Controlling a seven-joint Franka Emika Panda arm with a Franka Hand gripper.
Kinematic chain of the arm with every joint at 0, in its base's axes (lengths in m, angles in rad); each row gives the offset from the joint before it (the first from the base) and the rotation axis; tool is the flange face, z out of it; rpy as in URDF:
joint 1: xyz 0 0 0.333 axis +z
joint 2: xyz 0 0 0 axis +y
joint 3: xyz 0 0 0.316 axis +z
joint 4: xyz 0.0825 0 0 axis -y
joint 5: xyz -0.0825 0 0.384 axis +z
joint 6: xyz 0 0 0 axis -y
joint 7: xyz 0.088 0 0 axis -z
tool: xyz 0 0 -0.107 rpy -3.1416 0 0
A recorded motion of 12 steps. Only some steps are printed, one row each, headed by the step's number.
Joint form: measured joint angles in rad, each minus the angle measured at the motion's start. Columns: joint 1, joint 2, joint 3, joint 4, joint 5, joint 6, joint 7.
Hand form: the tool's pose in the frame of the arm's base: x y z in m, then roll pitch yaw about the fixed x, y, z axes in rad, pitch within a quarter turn. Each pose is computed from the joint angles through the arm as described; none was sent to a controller.
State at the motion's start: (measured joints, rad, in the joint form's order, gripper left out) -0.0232 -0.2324 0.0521 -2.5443 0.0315 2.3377 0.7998
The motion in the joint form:
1: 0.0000 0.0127 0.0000 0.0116 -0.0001 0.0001 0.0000
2: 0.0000 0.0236 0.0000 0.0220 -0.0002 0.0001 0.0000
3: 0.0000 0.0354 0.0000 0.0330 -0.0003 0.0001 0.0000
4: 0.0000 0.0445 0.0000 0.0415 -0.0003 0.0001 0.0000
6: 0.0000 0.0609 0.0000 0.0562 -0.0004 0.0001 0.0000
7: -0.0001 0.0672 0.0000 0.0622 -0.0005 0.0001 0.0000
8: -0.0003 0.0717 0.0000 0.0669 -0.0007 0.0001 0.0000
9: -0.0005 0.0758 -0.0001 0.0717 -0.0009 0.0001 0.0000
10: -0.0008 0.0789 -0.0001 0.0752 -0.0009 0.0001 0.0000
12: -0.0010 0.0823 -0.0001 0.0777 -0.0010 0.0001 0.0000
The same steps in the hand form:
1: 0.4409 0.0130 0.3557 -3.1158 -0.0086 -0.7936
2: 0.4443 0.0131 0.3554 -3.1158 -0.0079 -0.7935
3: 0.4479 0.0132 0.3548 -3.1161 -0.0070 -0.7933
4: 0.4506 0.0133 0.3544 -3.1162 -0.0063 -0.7932
6: 0.4555 0.0135 0.3533 -3.1169 -0.0046 -0.7930
7: 0.4574 0.0135 0.3530 -3.1169 -0.0042 -0.7930
8: 0.4589 0.0135 0.3529 -3.1167 -0.0043 -0.7930
9: 0.4605 0.0134 0.3531 -3.1161 -0.0047 -0.7931
10: 0.4616 0.0133 0.3532 -3.1157 -0.0048 -0.7934
12: 0.4625 0.0132 0.3527 -3.1163 -0.0042 -0.7935

